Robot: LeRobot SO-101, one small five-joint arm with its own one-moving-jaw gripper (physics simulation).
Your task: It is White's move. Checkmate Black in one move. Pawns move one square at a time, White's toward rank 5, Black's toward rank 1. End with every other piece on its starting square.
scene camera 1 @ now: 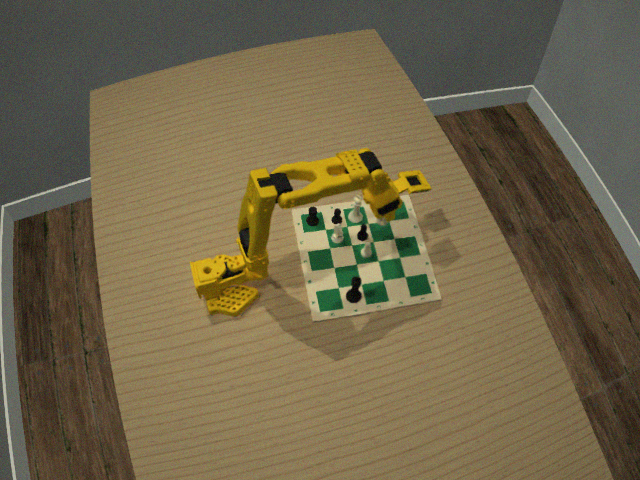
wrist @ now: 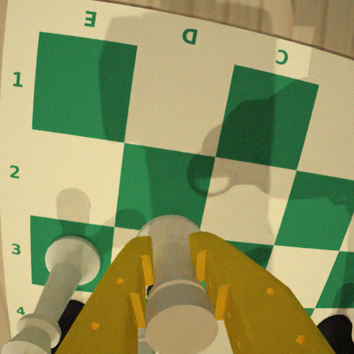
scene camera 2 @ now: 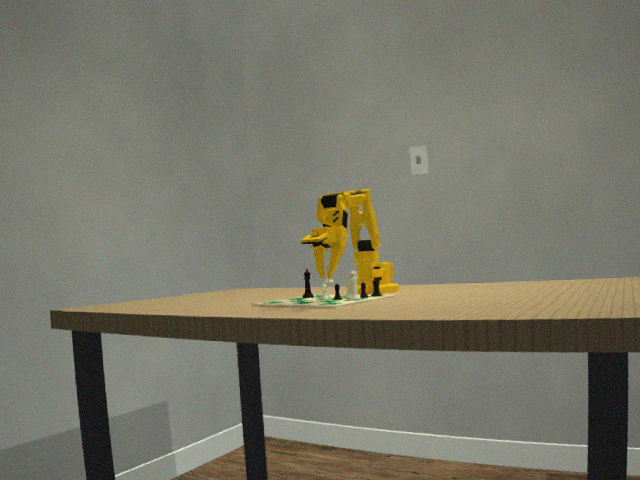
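Seen in the pictures: hand, tool point: (scene camera 1: 385, 212) (scene camera 2: 328, 275); arm's base, link origin: (scene camera 1: 239, 284).
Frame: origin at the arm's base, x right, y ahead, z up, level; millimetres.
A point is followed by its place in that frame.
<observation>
My gripper (scene camera 2: 327, 276) @[x -30, y 265, z 58 mm] (wrist: 171, 240) is shut on a white piece with a flat round top (wrist: 181, 320). It holds the piece above the green and cream chessboard (scene camera 1: 375, 304) @[x 103, y 202, z 6 mm] (wrist: 170, 85), over the D2–D3 area in the wrist view. A tall white piece (scene camera 1: 355, 212) @[x -62, y 225, z 29 mm] (scene camera 2: 352, 285) @[x -66, y 233, z 35 mm] (wrist: 72, 262) stands on E3. Another white piece (scene camera 1: 337, 235) @[x -30, y 181, z 24 mm] stands on D4 and a small white one (scene camera 1: 366, 252) @[x 12, y 219, z 17 mm] on C3. A tall black piece (scene camera 1: 354, 293) @[x 83, y 171, z 27 mm] (scene camera 2: 307, 287) @[x 76, y 178, z 29 mm] stands on A4. In scene camera 1 the motor housing hides the jaw tips.
A black piece (scene camera 1: 312, 217) @[x -77, y 152, z 24 mm] (scene camera 2: 376, 287) @[x -84, y 158, z 24 mm] stands on corner square E5, with a black pawn (scene camera 1: 337, 215) @[x -66, y 193, z 27 mm] (scene camera 2: 363, 290) @[x -73, y 198, z 22 mm] beside it on E4. Another black pawn (scene camera 1: 362, 233) @[x -24, y 224, z 20 mm] stands on D3, close to the held piece. The board lies on a wooden table (scene camera 1: 217, 387) @[x 168, y -81, z 0 mm].
</observation>
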